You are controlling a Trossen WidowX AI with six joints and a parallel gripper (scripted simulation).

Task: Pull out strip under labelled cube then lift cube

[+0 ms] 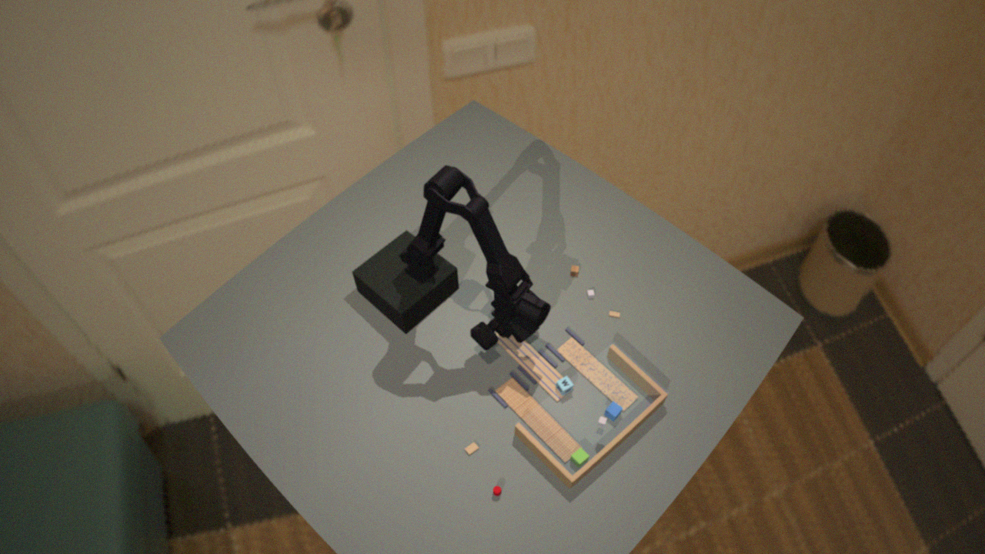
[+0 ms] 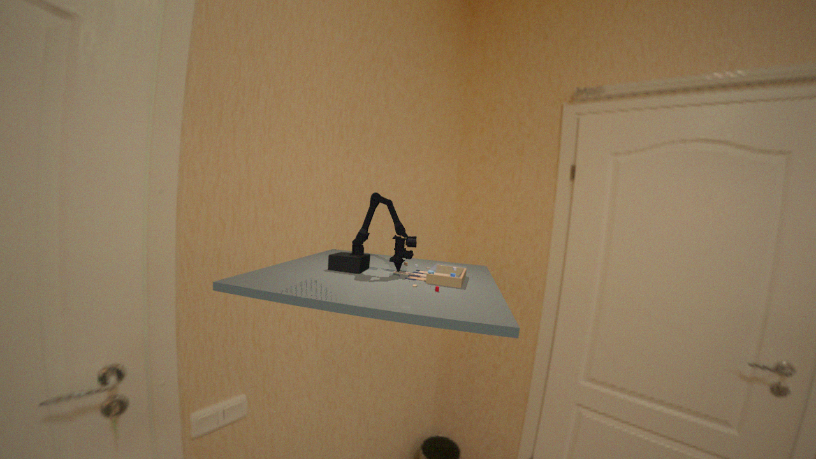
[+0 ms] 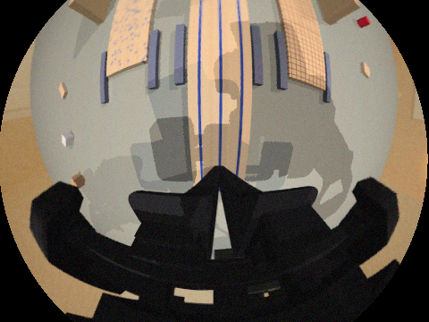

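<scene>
My gripper tip is 20 cm short of the light-blue labelled cube, 2 cm to the left of it and 2 cm below it.
</scene>
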